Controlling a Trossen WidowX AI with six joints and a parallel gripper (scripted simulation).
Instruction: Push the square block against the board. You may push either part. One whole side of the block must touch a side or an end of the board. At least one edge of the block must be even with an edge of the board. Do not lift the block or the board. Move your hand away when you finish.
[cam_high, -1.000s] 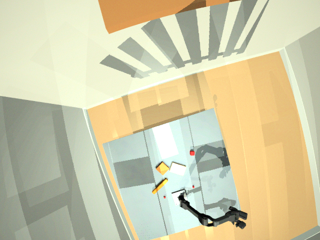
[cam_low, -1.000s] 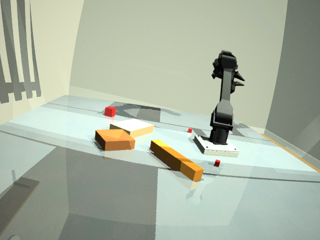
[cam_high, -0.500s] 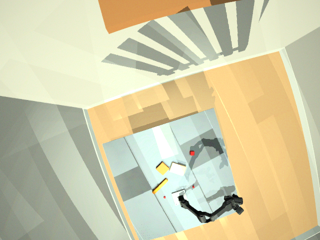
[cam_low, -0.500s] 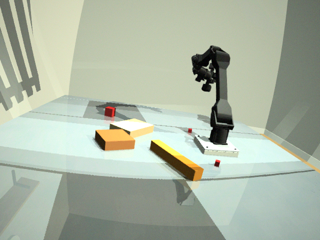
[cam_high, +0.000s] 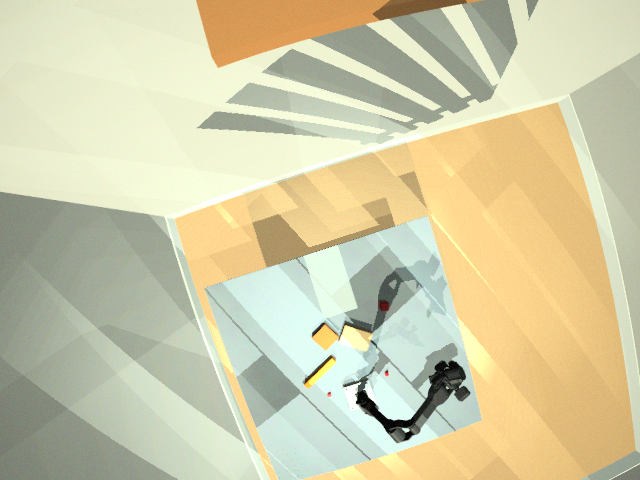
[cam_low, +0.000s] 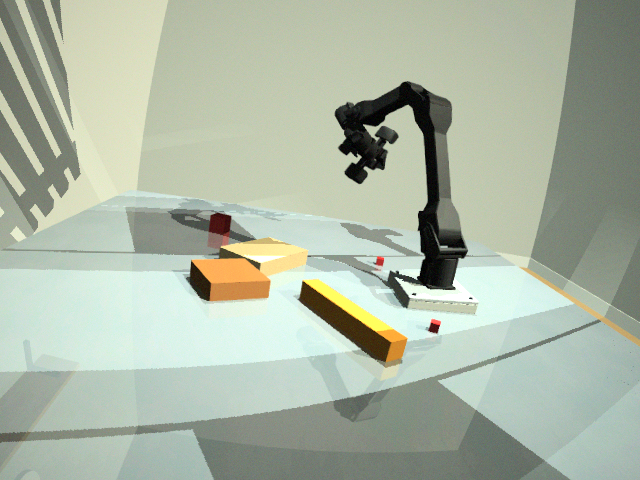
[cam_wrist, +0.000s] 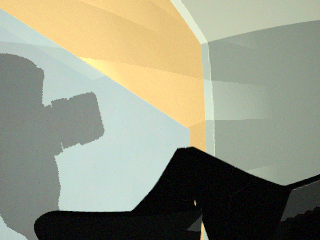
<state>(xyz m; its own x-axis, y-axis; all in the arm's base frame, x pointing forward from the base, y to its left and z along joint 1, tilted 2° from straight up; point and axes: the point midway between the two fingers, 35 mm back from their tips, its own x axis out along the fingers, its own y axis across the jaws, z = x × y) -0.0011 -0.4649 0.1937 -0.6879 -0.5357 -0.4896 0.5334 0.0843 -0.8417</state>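
Right now the orange square block is 530 mm to the left of my gripper tip, 430 mm ahead of it and 190 mm below it. The rest, counted from my gripper tip: flat pale block 380 mm to the left, 350 mm ahead, 190 mm below; then red cube 450 mm ahead, 180 mm below, 170 mm to the left; then long orange board 640 mm to the left, 250 mm ahead, 190 mm below.
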